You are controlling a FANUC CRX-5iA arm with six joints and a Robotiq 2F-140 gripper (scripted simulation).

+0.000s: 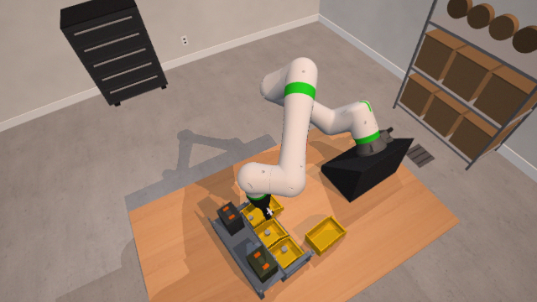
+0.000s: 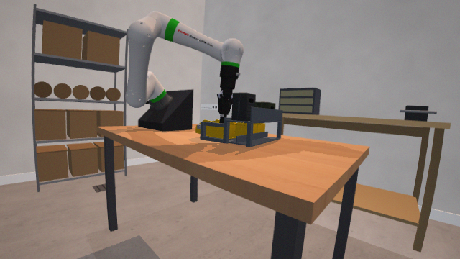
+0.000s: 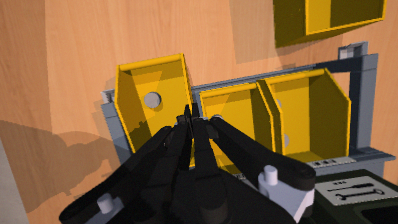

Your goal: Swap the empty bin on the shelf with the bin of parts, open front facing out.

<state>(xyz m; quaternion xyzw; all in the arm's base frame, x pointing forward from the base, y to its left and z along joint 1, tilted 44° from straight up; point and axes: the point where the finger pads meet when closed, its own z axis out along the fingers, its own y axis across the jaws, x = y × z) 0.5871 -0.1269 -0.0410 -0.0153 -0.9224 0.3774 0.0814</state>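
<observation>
Right now my hand is 3 cm past the grey round part, 7 cm to the left of it and 6 cm above it. From my hand the other things lie so: grey shelf: 8 cm ahead, 7 cm to the left, 2 cm below.
</observation>
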